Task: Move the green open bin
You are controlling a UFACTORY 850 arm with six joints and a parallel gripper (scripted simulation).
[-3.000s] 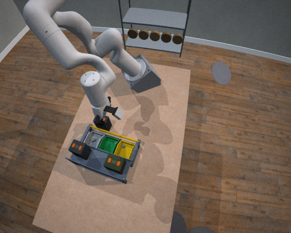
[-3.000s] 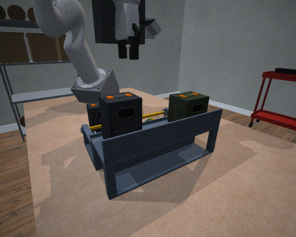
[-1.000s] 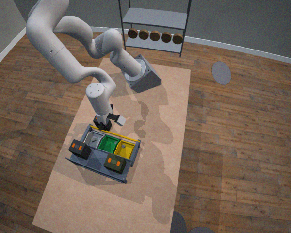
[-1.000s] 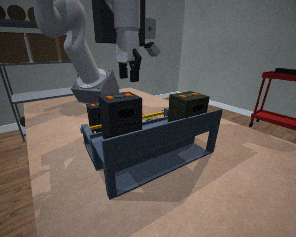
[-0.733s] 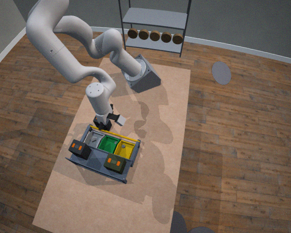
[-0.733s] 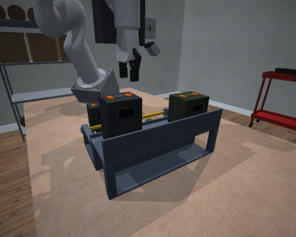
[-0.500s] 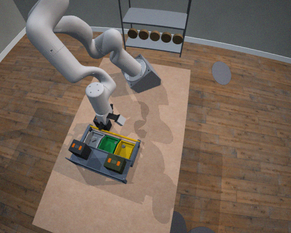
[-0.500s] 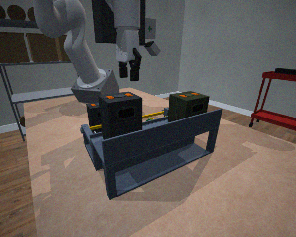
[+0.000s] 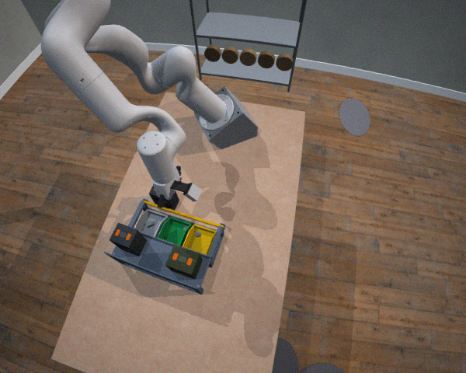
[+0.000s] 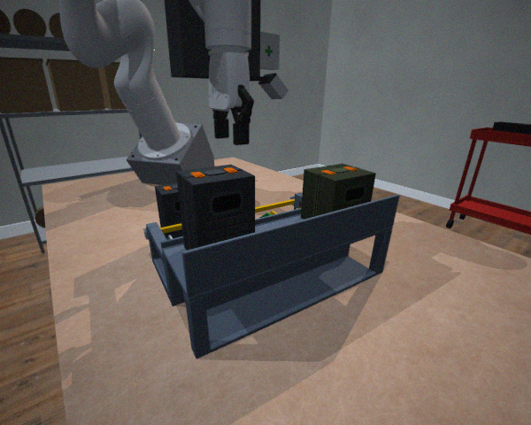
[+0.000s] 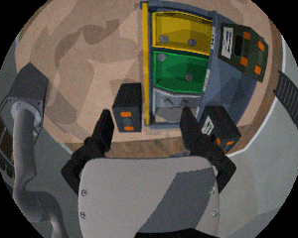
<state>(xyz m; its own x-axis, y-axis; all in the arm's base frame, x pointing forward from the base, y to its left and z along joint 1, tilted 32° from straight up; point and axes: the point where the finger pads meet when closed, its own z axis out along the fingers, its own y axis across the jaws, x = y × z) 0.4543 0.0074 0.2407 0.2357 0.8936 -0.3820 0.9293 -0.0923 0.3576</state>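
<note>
Now: hand 180 mm above the thin yellow bar. The rest, counted from my hand: yellow bin 190 mm below, 130 mm ahead, 80 mm to the left; green bin 190 mm below, 100 mm ahead, 30 mm to the right.
</note>
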